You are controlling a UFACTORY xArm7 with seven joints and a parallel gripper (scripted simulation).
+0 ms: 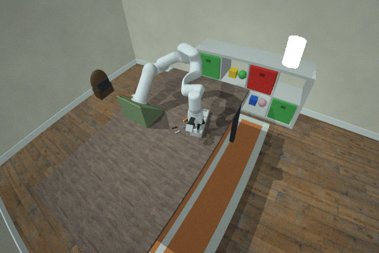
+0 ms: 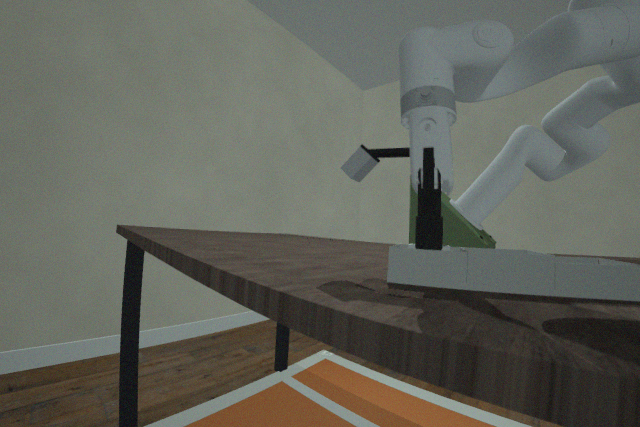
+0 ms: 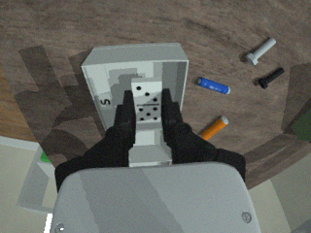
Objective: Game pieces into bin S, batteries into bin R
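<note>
The orange battery lies 120 mm behind my hand, 60 mm to the left of it and 50 mm below it. Also, from my hand: blue battery (80 mm behind, 50 mm below, 10 mm to the right); white bin (80 mm to the left, 40 mm below, 10 mm behind); white domino (20 mm below).
</note>
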